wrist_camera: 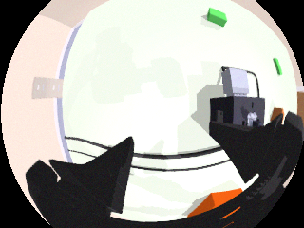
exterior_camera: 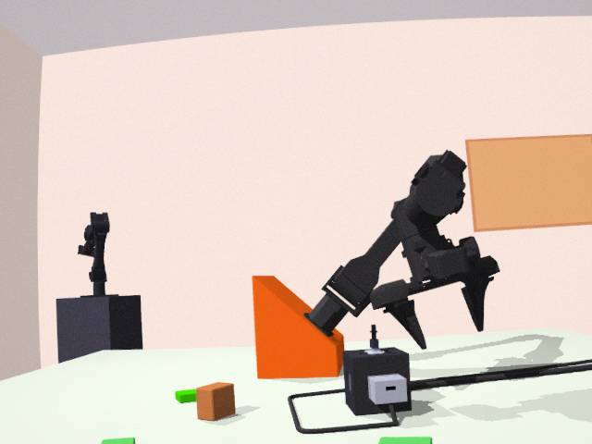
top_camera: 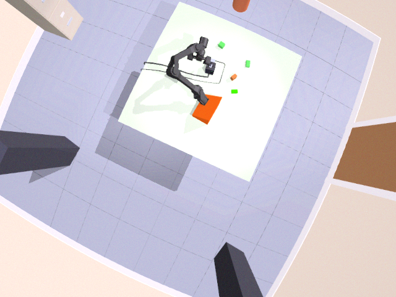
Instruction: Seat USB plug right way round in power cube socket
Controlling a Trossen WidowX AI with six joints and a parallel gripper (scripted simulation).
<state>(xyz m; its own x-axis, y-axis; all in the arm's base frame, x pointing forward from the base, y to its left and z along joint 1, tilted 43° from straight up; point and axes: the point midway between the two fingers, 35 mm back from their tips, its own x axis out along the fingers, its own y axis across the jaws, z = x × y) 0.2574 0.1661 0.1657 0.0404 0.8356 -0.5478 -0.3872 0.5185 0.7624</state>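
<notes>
Now: gripper tip 11 cm to the left of the USB plug, 3 cm short of it and 1 cm below it. Round my gripper tip: brown block: 32 cm to the right, 9 cm ahead, 6 cm below; USB socket: 11 cm to the right, 4 cm ahead, 1 cm below.
</notes>
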